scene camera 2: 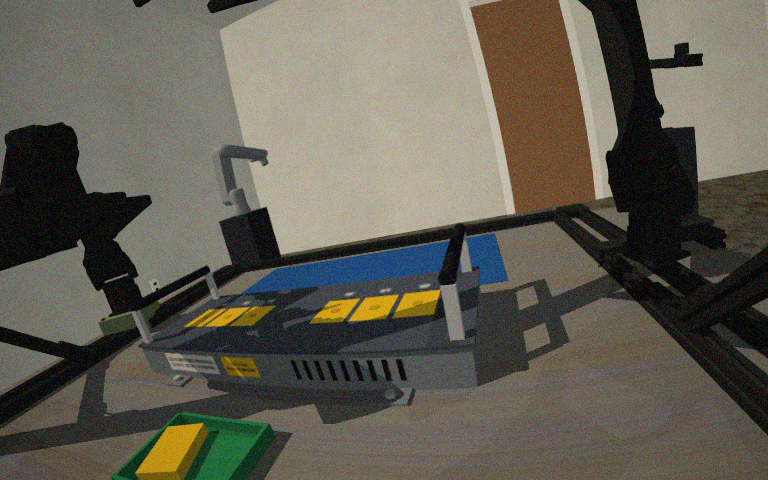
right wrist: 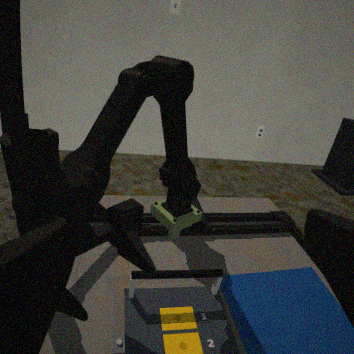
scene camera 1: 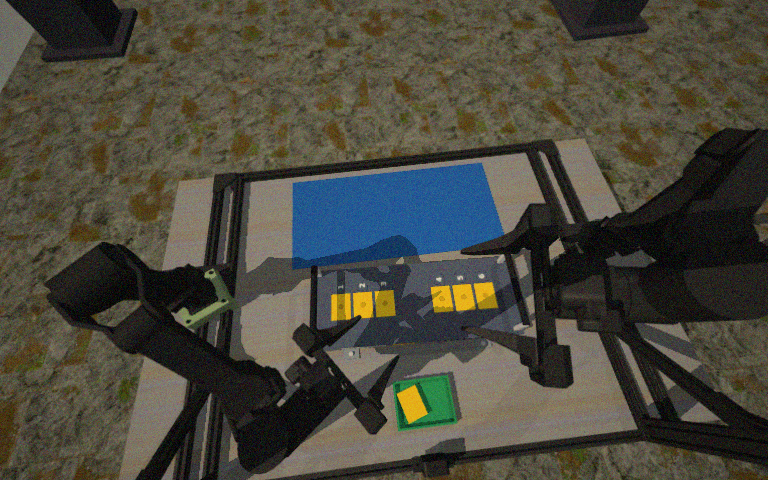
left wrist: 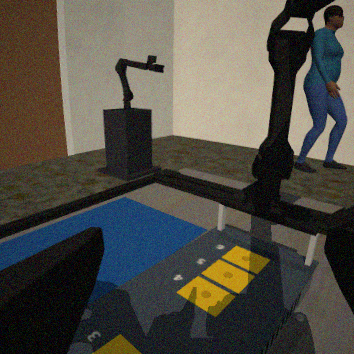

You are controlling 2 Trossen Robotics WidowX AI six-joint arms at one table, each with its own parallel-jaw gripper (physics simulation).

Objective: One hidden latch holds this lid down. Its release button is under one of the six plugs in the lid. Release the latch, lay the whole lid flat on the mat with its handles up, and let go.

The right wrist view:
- left gripper: 123, 292
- right gripper: 193, 225
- blue mat: 294, 303
